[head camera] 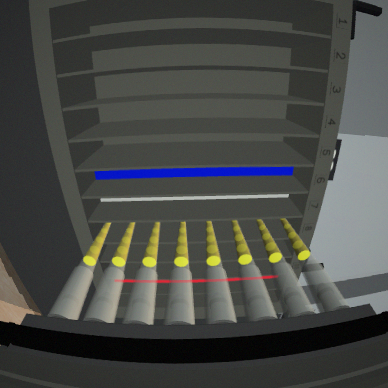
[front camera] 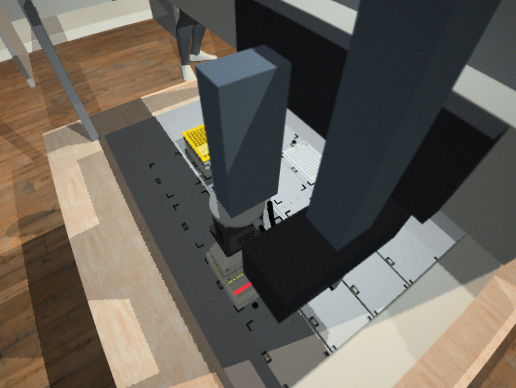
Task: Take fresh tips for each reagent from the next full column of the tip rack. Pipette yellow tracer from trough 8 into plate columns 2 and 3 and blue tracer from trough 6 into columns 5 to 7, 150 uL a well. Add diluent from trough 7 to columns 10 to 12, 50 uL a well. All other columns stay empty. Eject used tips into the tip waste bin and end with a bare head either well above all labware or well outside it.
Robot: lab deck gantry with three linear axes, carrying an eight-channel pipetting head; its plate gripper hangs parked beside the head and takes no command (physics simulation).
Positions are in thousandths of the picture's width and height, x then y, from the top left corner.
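Note:
Looking through the head camera, I can see a blue line (head camera: 689,439).

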